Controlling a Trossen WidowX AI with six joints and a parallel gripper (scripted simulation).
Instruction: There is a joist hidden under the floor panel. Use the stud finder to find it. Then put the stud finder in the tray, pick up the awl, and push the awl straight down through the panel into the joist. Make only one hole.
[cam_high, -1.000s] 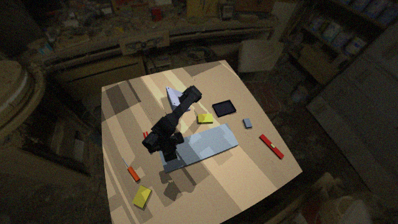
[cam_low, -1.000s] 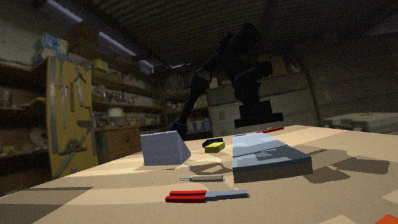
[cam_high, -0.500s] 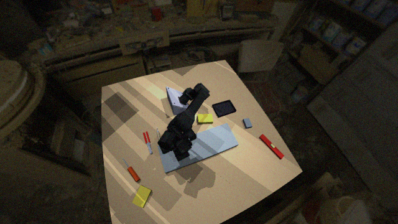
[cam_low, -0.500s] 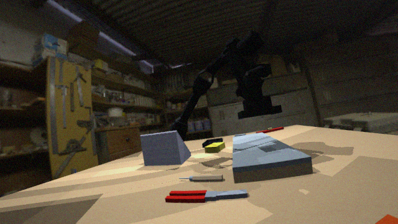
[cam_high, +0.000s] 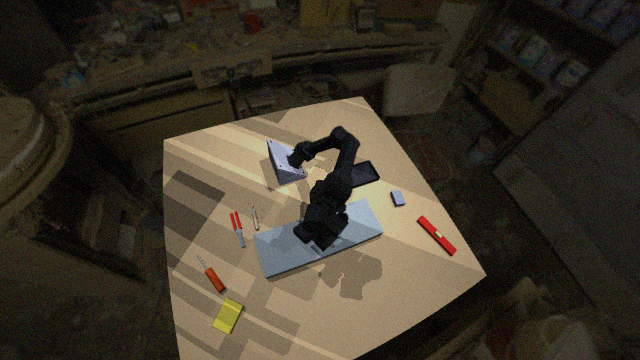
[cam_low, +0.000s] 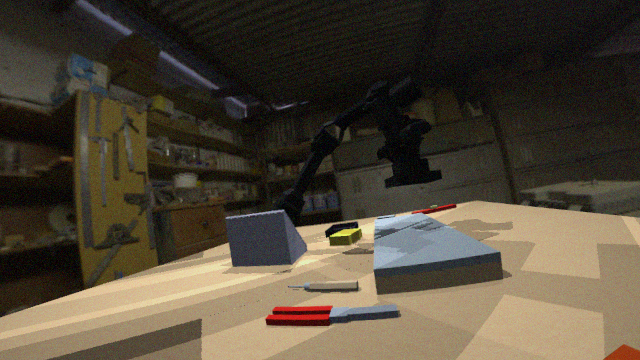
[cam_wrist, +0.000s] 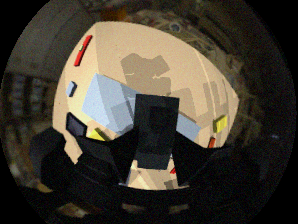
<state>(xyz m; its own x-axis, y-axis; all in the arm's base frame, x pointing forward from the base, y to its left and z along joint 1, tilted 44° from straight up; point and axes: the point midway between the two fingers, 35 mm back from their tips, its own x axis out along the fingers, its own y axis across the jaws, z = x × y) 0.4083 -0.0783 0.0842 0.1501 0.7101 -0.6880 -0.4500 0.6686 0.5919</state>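
My gripper tip is now 29 cm past the black tray, 32 cm to the right of it and 17 cm above it. The rest, counted from my gripper tip: stud finder (1 cm ahead, 2 cm above); then small grey block (11 cm behind, 45 cm to the left, 17 cm below); then awl (21 cm behind, 23 cm to the right, 17 cm below).
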